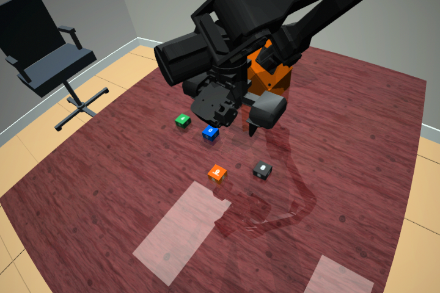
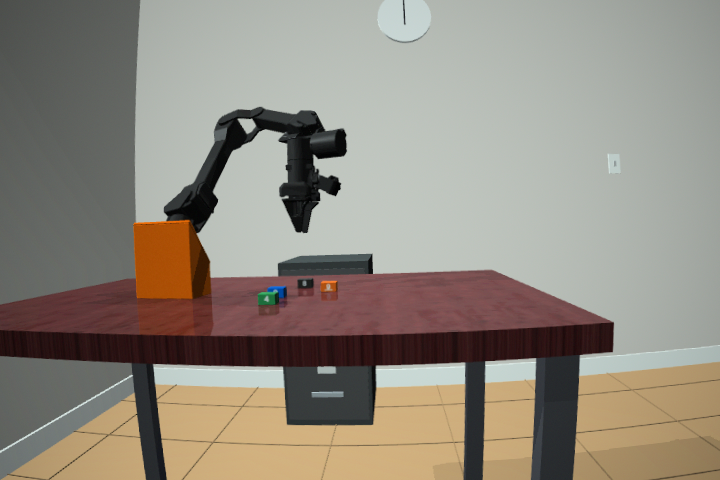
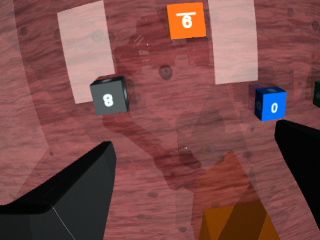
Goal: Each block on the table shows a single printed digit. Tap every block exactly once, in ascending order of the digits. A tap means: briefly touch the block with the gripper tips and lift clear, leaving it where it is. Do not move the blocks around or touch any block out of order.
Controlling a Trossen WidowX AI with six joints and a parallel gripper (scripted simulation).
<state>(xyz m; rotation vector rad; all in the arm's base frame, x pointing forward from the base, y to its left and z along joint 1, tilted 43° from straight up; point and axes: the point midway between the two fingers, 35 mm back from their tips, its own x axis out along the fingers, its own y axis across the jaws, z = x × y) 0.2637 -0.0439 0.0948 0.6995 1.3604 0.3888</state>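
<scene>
The blue block is 110 mm below my gripper tip, 100 mm to the right of it and 50 mm behind it. The rest, counted from my gripper tip: green block 200 mm to the right, 110 mm below, 60 mm behind; then orange block 110 mm below, 50 mm ahead, 20 mm to the right; then black block 110 mm below, 70 mm to the left.
</scene>
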